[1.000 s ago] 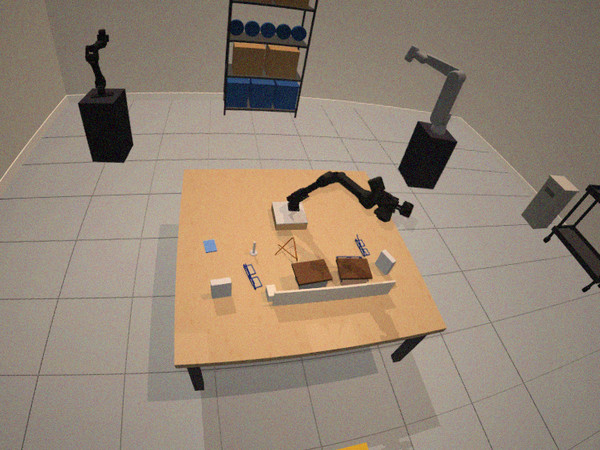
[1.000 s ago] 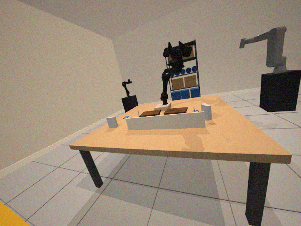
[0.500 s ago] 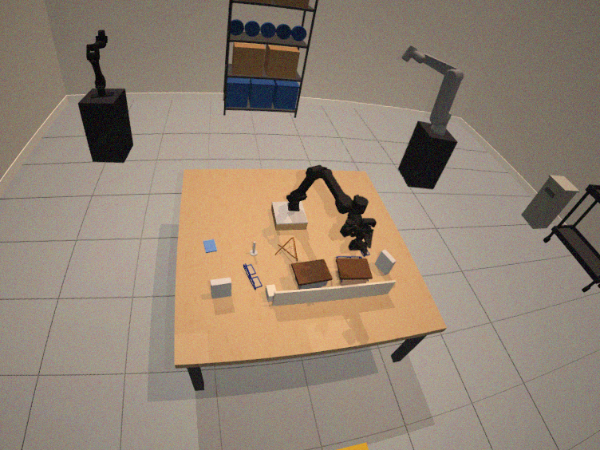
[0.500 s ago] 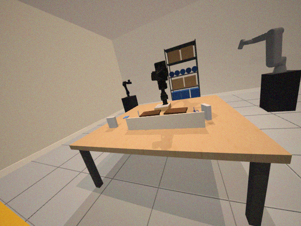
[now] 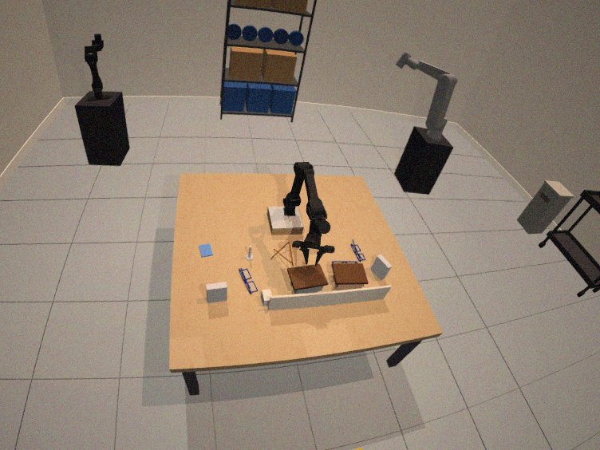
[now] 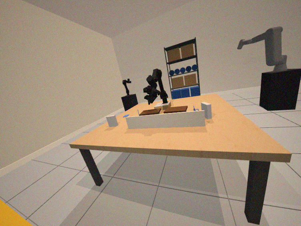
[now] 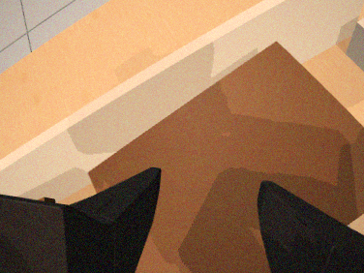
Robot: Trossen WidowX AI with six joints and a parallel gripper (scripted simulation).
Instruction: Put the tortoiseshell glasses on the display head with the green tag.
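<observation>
Right now the small grey stand is 270 mm to the right of my gripper tip, 180 mm behind it and 140 mm below it. Round my gripper tip: low white wall 110 mm to the left, 110 mm below, 110 mm ahead; then blue pad 490 mm to the right, 210 mm behind, 170 mm below.
</observation>
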